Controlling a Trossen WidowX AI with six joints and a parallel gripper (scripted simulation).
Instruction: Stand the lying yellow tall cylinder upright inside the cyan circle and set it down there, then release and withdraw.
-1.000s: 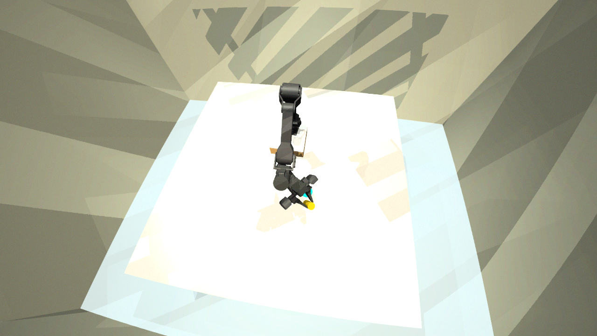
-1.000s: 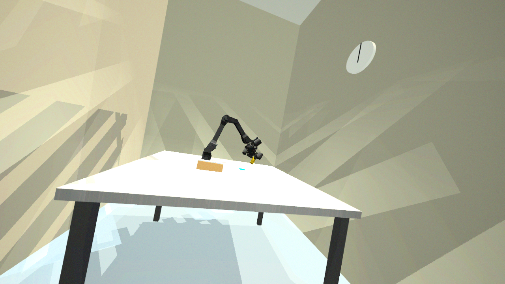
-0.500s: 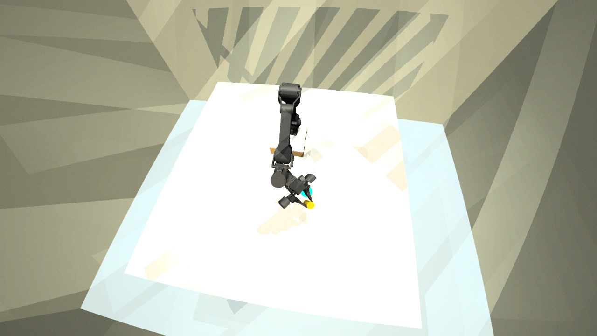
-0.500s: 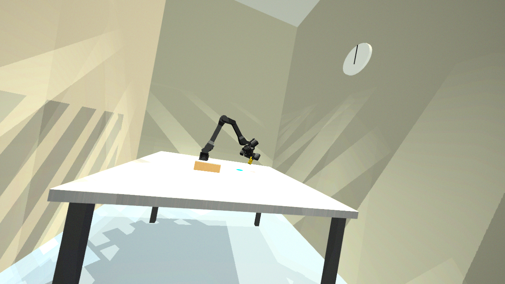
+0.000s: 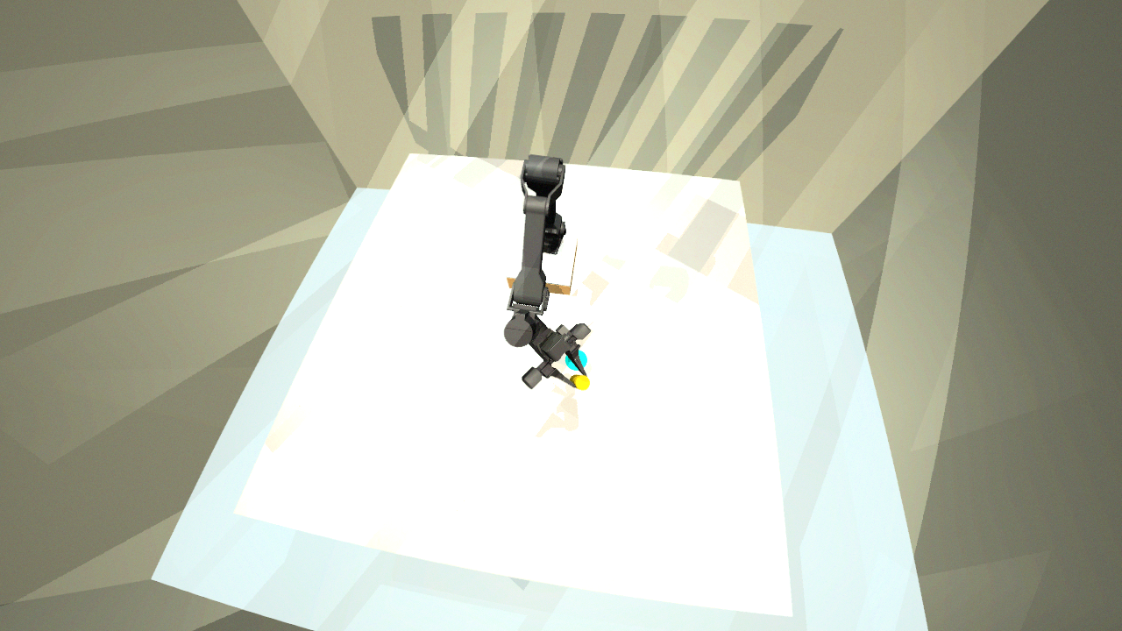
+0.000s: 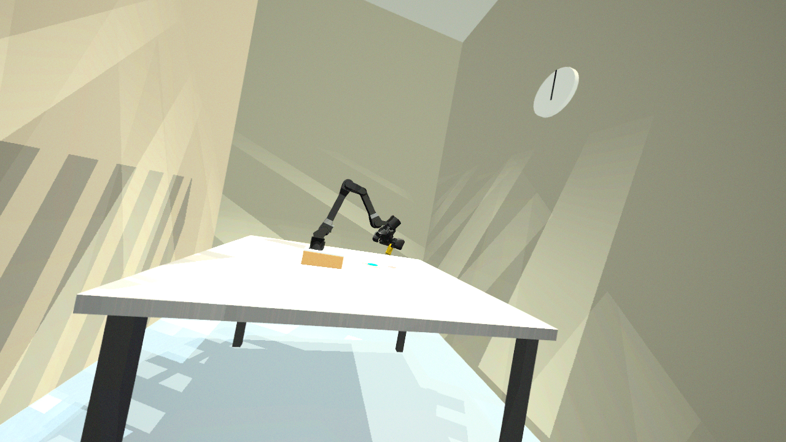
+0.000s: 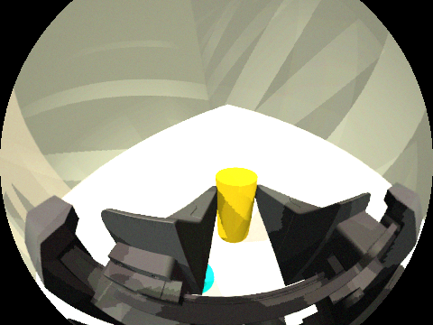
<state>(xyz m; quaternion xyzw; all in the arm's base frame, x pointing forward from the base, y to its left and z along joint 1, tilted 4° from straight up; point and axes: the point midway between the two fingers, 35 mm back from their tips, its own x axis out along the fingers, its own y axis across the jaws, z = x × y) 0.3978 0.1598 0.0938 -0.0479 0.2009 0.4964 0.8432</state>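
Now: gripper tip 120 mm above the cyan circle, 90 mm past it and 30 mm to the left of it. Also, from my gripper tip: yellow cylinder: 20 mm below.
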